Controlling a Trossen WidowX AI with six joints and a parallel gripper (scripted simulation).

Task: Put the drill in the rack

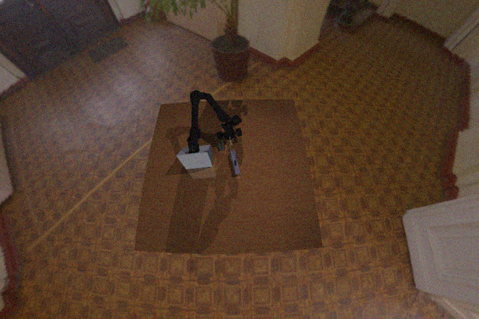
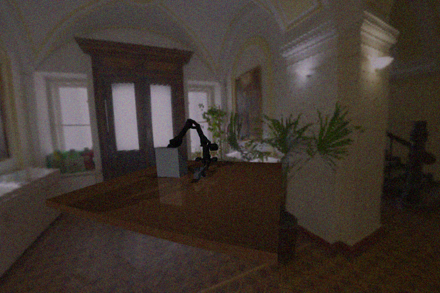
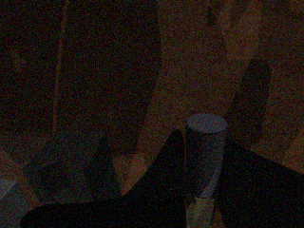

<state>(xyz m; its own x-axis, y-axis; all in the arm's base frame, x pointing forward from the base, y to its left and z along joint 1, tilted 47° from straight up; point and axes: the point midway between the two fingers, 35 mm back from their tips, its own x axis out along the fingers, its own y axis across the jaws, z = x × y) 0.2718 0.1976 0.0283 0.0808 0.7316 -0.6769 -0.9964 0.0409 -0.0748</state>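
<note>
Right now my gripper tip is 70 mm past the grey rack and 40 mm to the left of it. Round my gripper tip: sleeve fixture: 200 mm to the right, 20 mm above.
</note>
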